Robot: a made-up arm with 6 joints.
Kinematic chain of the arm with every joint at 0, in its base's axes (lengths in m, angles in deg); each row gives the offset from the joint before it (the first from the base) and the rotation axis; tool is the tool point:
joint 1: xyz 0 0 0.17 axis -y
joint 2: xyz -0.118 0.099 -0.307 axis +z
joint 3: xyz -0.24 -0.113 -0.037 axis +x
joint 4: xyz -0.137 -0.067 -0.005 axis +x
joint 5: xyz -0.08 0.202 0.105 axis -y
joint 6: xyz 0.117 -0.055 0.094 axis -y
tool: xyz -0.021 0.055 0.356
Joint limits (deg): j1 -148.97..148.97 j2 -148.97..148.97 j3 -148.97..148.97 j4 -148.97..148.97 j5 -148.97..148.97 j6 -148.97..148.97
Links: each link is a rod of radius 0.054 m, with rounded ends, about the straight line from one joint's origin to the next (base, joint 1, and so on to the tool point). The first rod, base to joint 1, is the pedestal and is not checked.
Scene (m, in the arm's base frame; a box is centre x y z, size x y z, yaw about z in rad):
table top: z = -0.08
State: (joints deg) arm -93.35 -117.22 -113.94 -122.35 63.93 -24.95
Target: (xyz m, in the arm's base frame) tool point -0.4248 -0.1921 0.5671
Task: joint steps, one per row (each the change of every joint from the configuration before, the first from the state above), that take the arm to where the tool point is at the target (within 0.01 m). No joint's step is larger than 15 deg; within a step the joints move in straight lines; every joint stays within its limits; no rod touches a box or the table.
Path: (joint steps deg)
1: 5.50 13.19 -1.71 -1.03 -12.25 -8.29
2: 5.49 13.20 -1.72 -1.03 -12.24 -8.29
3: 5.50 13.19 -1.71 -1.02 -12.25 -8.29
4: 5.50 13.20 -1.72 -1.03 -12.25 -8.29
5: 5.50 13.19 -1.71 -1.03 -12.24 -8.29

